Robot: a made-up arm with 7 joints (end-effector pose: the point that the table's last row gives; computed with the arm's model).
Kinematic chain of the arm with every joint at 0, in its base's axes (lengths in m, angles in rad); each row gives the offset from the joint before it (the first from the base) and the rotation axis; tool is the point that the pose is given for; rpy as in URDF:
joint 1: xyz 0 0 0.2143 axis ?
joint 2: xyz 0 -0.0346 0.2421 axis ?
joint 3: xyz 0 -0.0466 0.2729 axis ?
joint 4: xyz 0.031 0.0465 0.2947 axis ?
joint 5: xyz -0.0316 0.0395 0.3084 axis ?
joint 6: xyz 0 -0.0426 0.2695 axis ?
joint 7: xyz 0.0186 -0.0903 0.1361 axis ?
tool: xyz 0 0 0 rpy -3.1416 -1.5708 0
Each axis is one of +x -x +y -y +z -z.
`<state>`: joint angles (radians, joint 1 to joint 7).
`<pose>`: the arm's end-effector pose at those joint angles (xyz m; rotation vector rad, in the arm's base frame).
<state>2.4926 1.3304 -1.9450 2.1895 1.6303 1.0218 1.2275</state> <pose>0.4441 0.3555 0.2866 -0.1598 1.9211 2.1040</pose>
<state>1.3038 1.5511 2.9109 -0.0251 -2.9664 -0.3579 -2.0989</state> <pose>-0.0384 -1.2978 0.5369 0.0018 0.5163 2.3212</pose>
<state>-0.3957 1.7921 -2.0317 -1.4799 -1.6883 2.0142 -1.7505</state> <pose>-0.4031 0.4702 0.7800 -0.3744 0.8934 2.3224</pose>
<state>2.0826 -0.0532 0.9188 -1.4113 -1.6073 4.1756 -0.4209</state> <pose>0.5375 0.0114 0.9502 -0.8212 -1.6794 1.2527</pose>
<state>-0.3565 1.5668 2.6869 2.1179 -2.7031 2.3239 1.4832</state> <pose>-0.3192 -0.0004 -0.0579 -0.4748 2.0542 -0.9132</pose>
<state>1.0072 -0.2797 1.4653 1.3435 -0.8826 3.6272 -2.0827</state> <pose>-0.1467 0.4369 1.1744 0.0821 1.2062 -2.4771</pose>
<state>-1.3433 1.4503 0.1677 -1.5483 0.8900 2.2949 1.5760</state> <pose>-0.3804 0.5570 0.0797 -0.7283 -2.4562 0.8850</pose>
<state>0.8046 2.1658 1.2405 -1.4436 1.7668 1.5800 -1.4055</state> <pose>0.0539 -0.8128 -0.1027 2.1082 -0.0727 1.1823</pose>
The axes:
joint 1: +z
joint 2: -y
joint 3: +z
joint 4: +y
joint 5: +z
joint 6: -y
joint 7: +x

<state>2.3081 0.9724 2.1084 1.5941 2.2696 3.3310 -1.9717</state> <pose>0.2504 -0.6206 0.4089 0.1456 -1.3968 -1.2122</pose>
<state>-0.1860 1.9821 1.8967 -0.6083 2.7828 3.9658 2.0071</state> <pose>-0.8536 -0.2833 -0.0334 -0.7205 1.4806 1.0630</pose>
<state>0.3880 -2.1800 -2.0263 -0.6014 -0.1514 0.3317 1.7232</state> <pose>0.6369 0.6158 -0.3064 2.0256 0.5030 1.7078</pose>
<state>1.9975 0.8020 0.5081 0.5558 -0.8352 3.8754 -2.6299</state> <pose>0.2666 -0.5087 1.3068 1.4099 -2.5655 0.6635</pose>
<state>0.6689 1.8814 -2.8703 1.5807 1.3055 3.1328 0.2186</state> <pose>-0.0975 -0.3812 -0.1126 -0.6567 -1.8336 -0.5082</pose>
